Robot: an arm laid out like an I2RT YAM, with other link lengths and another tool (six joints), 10 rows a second.
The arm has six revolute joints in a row. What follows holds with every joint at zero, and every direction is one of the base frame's.
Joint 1 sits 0.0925 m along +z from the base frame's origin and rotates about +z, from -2.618 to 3.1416 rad.
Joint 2 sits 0.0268 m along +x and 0.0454 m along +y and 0.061 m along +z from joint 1 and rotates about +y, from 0 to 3.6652 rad.
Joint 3 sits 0.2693 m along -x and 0.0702 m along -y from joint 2 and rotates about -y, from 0 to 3.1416 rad.
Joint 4 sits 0.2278 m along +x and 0.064 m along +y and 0.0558 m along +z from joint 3 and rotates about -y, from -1.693 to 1.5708 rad.
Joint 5 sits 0.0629 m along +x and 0.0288 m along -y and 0.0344 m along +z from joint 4 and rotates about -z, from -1.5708 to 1.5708 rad.
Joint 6 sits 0.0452 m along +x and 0.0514 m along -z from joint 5 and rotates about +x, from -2.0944 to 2.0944 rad.
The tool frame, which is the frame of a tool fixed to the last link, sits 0.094 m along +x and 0.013 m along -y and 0.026 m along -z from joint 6; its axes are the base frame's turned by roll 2.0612, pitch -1.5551 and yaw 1.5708 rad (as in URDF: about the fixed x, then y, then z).
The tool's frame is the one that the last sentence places.
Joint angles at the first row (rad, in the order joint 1, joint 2, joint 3, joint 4, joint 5, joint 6):
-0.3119 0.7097 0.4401 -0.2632 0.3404 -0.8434
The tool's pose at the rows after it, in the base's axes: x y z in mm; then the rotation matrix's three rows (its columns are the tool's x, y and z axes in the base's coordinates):
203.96 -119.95 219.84; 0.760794 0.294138 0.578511; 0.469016 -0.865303 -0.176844; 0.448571 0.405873 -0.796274
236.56 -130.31 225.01; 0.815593 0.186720 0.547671; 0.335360 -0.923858 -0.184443; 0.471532 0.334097 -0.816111
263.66 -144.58 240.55; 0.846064 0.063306 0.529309; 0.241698 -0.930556 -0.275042; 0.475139 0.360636 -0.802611
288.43 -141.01 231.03; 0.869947 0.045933 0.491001; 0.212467 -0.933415 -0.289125; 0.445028 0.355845 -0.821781
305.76 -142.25 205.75; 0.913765 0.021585 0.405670; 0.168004 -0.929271 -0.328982; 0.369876 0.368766 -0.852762
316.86 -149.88 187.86; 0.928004 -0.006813 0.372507; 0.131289 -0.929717 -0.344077; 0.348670 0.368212 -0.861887
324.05 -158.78 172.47; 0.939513 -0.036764 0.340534; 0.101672 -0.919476 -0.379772; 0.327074 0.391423 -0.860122
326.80 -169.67 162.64; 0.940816 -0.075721 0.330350; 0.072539 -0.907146 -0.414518; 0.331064 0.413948 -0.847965
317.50 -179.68 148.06; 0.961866 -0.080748 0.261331; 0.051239 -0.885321 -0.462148; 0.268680 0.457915 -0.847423
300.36 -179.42 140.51; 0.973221 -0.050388 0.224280; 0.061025 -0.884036 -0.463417; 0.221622 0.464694 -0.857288
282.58 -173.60 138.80; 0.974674 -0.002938 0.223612; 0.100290 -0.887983 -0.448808; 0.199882 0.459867 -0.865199
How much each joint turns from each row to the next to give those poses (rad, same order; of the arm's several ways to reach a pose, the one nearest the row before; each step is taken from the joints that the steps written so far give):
0.0817 0.1866 0.1259 0.0015 0.0718 0.1006
0.0122 0.2349 0.1663 -0.0256 0.0660 0.1551
0.0138 0.1655 0.1542 -0.0138 0.1235 0.0853
0.0433 0.1397 0.0839 -0.0157 0.0580 0.0605
0.0240 0.1610 0.0560 -0.0072 0.0757 0.0542
-0.0144 0.0969 0.0313 0.0260 0.0177 0.0248
-0.0133 0.0823 0.0175 0.0429 0.0382 0.0085
-0.0226 0.0489 0.0001 0.0593 0.0292 0.0004
-0.0205 0.0471 -0.0301 0.0454 0.0540 -0.0281
-0.0081 -0.0258 -0.0764 0.0307 0.0024 -0.0346
0.0026 -0.0703 -0.1014 0.0451 -0.0224 -0.0494

